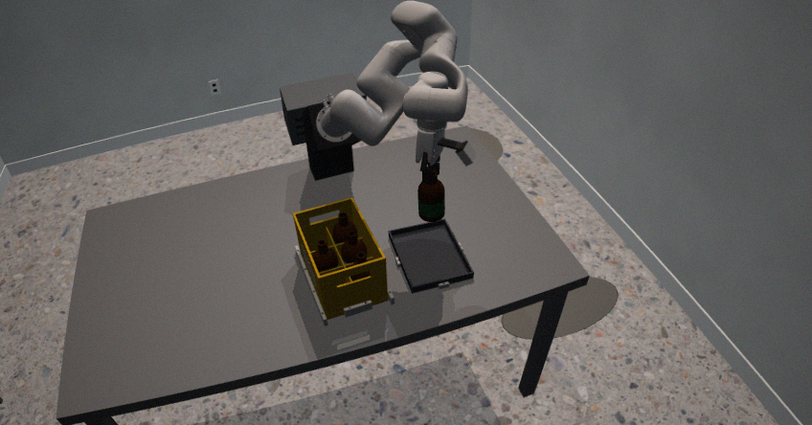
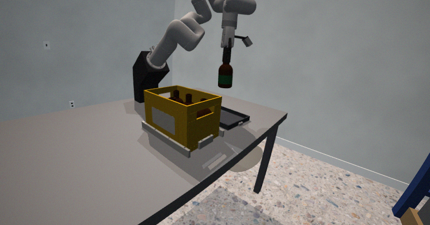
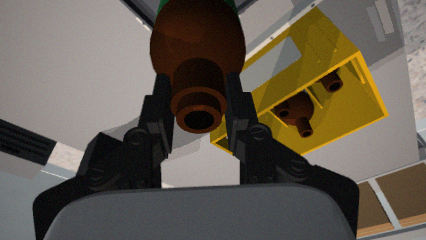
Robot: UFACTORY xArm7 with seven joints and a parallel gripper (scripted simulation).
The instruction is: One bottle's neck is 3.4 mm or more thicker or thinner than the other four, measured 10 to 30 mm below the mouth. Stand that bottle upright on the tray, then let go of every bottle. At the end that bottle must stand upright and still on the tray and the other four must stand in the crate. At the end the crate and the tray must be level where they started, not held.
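My gripper is now 31 cm above the black tray. Round my hand: yellow crate: 9 cm behind, 26 cm to the right, 24 cm below.
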